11 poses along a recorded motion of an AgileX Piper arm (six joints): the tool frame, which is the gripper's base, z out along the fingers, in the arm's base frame.
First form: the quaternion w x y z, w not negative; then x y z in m.
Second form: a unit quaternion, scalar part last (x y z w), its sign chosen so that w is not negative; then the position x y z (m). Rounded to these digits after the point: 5 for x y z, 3 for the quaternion.
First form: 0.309, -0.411, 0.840, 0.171, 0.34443, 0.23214, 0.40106
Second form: -0.411, 0.840, 0.171, 0.309, 0.34443, 0.23214, 0.40106
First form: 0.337, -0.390, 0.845, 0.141, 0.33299, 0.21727, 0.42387
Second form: -0.390, 0.845, 0.141, 0.337, 0.33299, 0.21727, 0.42387
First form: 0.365, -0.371, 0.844, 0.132, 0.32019, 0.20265, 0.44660
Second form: -0.371, 0.844, 0.132, 0.365, 0.32019, 0.20265, 0.44660
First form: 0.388, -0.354, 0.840, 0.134, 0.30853, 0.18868, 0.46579
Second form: -0.354, 0.840, 0.134, 0.388, 0.30853, 0.18868, 0.46579
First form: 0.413, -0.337, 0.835, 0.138, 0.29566, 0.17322, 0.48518
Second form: -0.337, 0.835, 0.138, 0.413, 0.29566, 0.17322, 0.48518
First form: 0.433, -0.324, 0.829, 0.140, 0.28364, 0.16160, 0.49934
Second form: -0.324, 0.829, 0.140, 0.433, 0.28364, 0.16160, 0.49934
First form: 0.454, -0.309, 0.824, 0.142, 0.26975, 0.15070, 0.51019
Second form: -0.309, 0.824, 0.142, 0.454, 0.26975, 0.15070, 0.51019
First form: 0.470, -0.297, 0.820, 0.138, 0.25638, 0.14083, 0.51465
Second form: -0.297, 0.820, 0.138, 0.470, 0.25638, 0.14083, 0.51465
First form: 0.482, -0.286, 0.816, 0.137, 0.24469, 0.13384, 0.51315
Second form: -0.286, 0.816, 0.137, 0.482, 0.24469, 0.13384, 0.51315
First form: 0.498, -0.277, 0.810, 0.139, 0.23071, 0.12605, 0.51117
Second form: -0.277, 0.810, 0.139, 0.498, 0.23071, 0.12605, 0.51117
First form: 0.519, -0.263, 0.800, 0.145, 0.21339, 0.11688, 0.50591
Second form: -0.263, 0.800, 0.145, 0.519, 0.21339, 0.11688, 0.50591
